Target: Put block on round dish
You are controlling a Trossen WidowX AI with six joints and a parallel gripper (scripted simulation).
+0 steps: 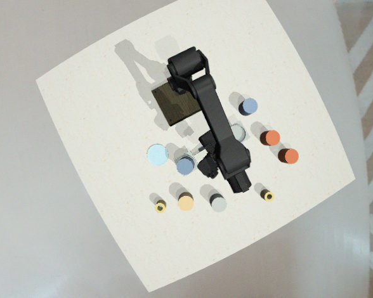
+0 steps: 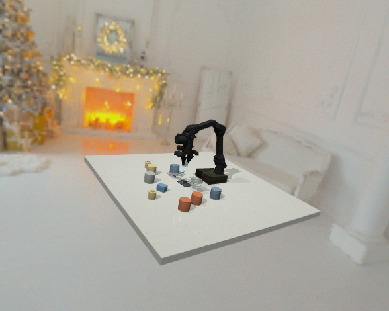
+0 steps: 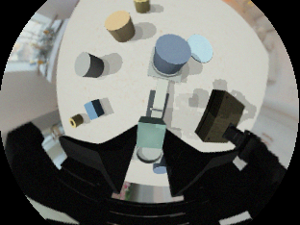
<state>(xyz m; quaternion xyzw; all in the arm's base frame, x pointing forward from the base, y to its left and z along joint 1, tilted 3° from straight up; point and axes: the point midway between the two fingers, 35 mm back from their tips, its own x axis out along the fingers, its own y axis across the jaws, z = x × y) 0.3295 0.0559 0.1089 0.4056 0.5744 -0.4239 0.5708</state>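
Now: the round pale blue dish 25 cm to the right of my gripper tip, 14 cm below it and 6 cm behind it. From my gripper tip the other things lie so: small balance: 11 cm below, 2 cm behind; then blue block: 18 cm ahead, 13 cm below, 10 cm to the left; then pale green block: 1 cm above.
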